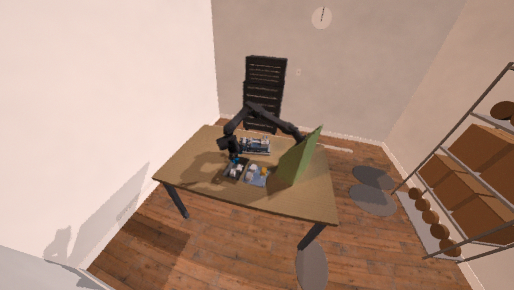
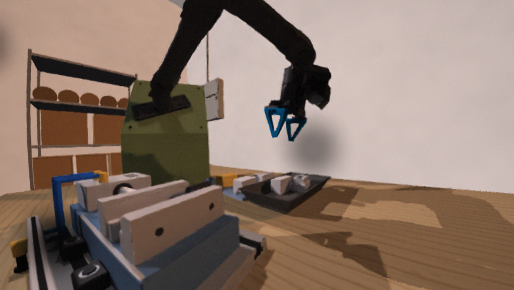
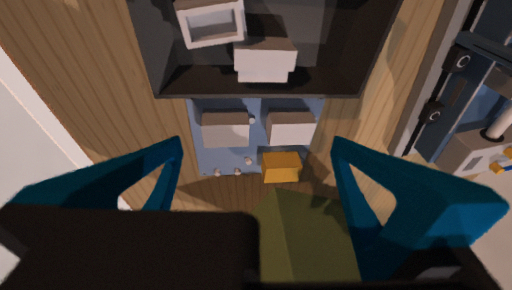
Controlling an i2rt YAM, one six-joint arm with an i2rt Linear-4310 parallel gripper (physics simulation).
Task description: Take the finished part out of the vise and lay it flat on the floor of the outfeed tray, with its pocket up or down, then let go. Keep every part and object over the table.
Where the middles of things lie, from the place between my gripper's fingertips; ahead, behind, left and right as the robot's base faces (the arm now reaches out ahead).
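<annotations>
My gripper is 130 mm above the brass block (image 3: 285, 166), 200 mm past it and 10 mm to the left of it.
</annotations>
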